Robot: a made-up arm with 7 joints.
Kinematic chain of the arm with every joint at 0, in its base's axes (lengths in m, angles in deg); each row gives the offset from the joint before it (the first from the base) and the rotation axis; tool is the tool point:
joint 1: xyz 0 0 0.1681 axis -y
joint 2: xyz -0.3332 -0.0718 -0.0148 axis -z
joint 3: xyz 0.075 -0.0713 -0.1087 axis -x
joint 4: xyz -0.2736 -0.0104 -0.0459 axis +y
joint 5: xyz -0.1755 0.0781 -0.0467 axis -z
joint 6: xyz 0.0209 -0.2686 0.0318 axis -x
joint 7: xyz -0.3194 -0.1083 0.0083 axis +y
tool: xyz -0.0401 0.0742 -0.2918
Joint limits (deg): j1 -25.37..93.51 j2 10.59..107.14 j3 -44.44..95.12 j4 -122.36..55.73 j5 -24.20..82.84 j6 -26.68..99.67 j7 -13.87..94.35
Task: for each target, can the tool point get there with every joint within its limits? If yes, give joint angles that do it. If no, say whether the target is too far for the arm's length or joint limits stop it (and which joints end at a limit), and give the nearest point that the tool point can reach.
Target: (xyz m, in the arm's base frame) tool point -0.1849 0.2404 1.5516
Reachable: no: joint limits stop it (at a limit: joint 1, joint 3, joint 4, joint 5, joint 6) | nearest point -0.4189 0.2449 1.0724 | short by 0.533 m
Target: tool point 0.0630 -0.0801 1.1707
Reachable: no: joint limits stop it (at a limit: joint 1, joint 2, joint 3, joint 5) | nearest point 0.1703 0.0034 0.7181 | short by 0.473 m
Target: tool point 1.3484 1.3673 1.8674
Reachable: no: too far | nearest point 0.5657 0.5410 0.5361 | short by 1.752 m
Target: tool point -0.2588 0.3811 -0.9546
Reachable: yes | joints 38.98 59.40 37.25 -26.31 67.46 21.89 -4.79
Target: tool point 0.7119 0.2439 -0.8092
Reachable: yes | joints 77.00 35.47 17.21 -51.14 49.19 -2.39 52.41
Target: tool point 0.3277 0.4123 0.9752
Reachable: no: joint limits stop it (at a limit: joint 1, joint 2, joint 4, joint 5, joint 6) | nearest point 0.1758 0.4144 0.7743 | short by 0.252 m
